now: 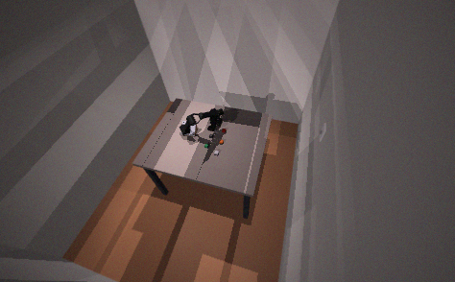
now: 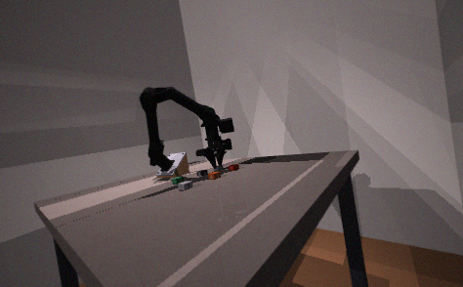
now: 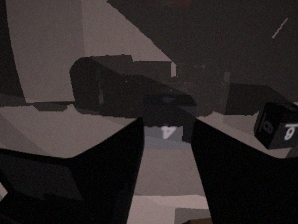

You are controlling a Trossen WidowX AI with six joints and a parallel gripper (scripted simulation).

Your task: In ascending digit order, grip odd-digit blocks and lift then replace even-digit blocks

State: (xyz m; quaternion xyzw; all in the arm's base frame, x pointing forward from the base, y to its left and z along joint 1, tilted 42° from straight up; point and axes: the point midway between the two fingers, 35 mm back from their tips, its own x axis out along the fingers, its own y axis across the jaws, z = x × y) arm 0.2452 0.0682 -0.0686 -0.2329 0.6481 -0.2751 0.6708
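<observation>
The grey block lies right at my gripper tip. Round my gripper tip: orange block: 110 mm ahead, 140 mm to the right; red block: 100 mm ahead; black block: 10 mm behind, 100 mm to the right.
</observation>
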